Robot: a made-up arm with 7 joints. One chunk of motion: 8 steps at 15 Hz.
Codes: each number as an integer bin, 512 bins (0 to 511) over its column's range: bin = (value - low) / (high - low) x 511, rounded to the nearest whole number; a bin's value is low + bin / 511 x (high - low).
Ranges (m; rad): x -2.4..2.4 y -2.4..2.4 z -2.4..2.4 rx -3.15..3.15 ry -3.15..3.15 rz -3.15..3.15
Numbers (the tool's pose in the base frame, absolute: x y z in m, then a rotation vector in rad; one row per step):
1: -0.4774 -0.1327 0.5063 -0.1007 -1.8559 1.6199
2: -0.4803 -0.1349 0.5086 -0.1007 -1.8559 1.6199
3: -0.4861 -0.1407 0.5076 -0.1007 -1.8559 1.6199
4: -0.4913 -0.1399 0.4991 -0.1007 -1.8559 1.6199
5: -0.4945 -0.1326 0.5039 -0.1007 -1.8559 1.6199
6: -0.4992 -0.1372 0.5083 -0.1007 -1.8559 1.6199
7: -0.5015 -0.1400 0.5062 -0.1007 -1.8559 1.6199
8: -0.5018 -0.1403 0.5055 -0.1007 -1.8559 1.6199
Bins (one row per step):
1: 205 241 309 247 105 387
2: 204 241 310 247 105 387
3: 204 241 310 247 105 387
4: 203 241 309 247 105 387
5: 203 241 309 247 105 387
6: 202 241 310 247 105 387
7: 202 241 309 247 105 387
8: 202 241 309 247 105 387

